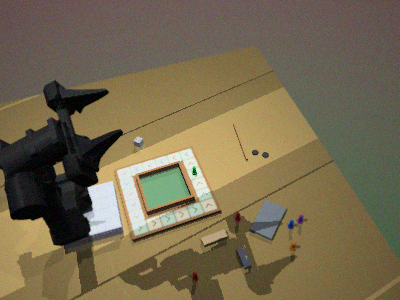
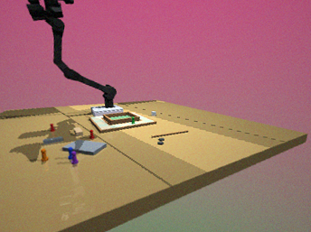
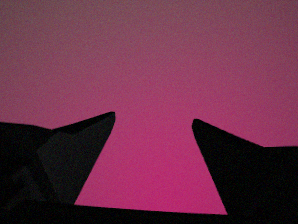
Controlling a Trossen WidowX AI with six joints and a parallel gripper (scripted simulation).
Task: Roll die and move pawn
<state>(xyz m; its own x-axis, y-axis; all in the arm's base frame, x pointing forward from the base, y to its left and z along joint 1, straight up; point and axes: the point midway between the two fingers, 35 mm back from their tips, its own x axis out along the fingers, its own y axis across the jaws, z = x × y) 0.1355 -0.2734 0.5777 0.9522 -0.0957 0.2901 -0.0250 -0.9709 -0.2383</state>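
Right now my gripper tip is 80 mm short of the white die, 480 mm to the right of it and 610 mm above it. Also, from my gripper tip: tan block: 170 mm ahead, 20 mm to the left, 620 mm below; then green dice tray: 100 mm ahead, 250 mm to the left, 620 mm below; then green pawn: 210 mm ahead, 260 mm to the left, 600 mm below.
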